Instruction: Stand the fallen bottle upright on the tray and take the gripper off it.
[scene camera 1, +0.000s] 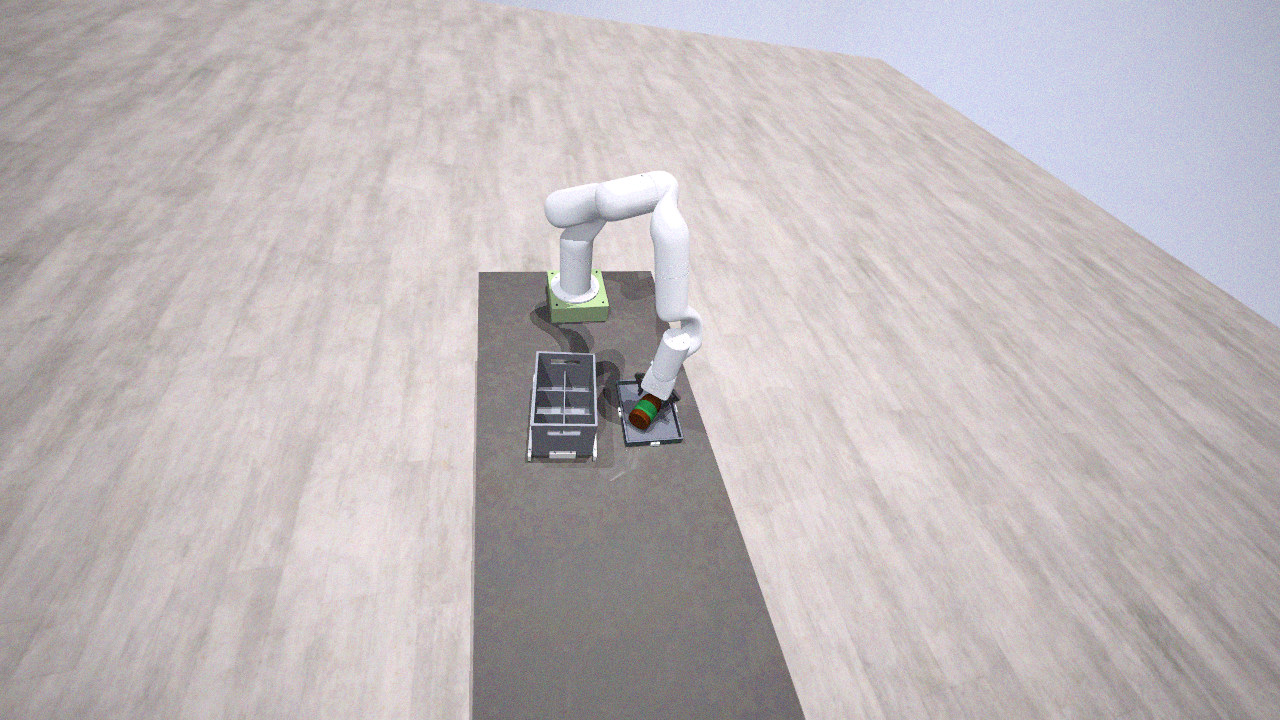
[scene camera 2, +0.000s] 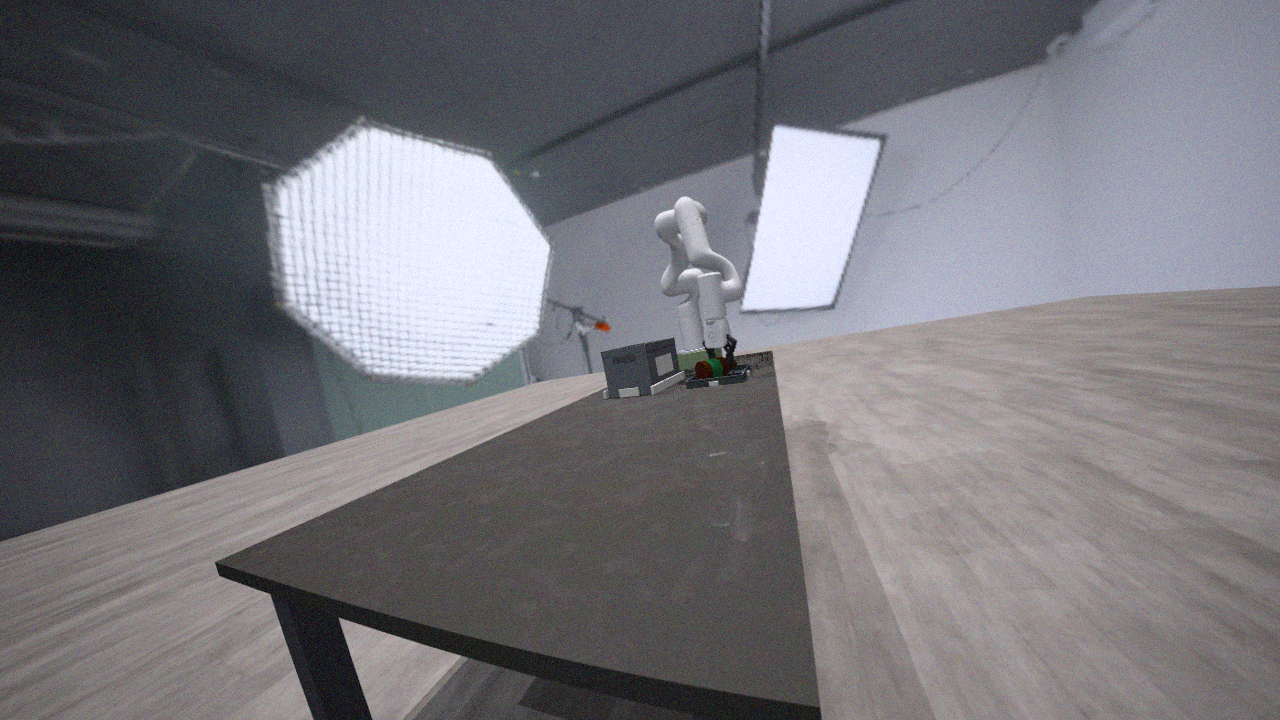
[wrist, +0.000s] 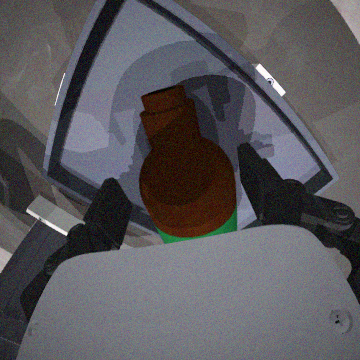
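Observation:
The brown bottle (scene camera 1: 645, 410) (scene camera 2: 715, 367) (wrist: 185, 195) with a green label lies on its side on the grey tray (scene camera 1: 668, 433) (scene camera 2: 730, 379) (wrist: 90, 132). In scene camera 1 its base faces the front left and its neck is hidden behind the gripper. My gripper (scene camera 1: 658, 399) (scene camera 2: 721, 352) (wrist: 177, 178) is open, low over the tray. In the wrist view one black finger is on each side of the bottle's body, with a gap visible on both sides. The gripper housing hides the bottle's base and most of its label there.
A grey crate (scene camera 1: 578, 438) (scene camera 2: 640, 371) with compartments stands left of the tray in scene camera 1, taller than the tray's low rim. The arm's green base block (scene camera 1: 577, 314) is at the back of the dark table (scene camera 1: 608, 573) (scene camera 2: 572, 546). The table's right edge runs close to the tray.

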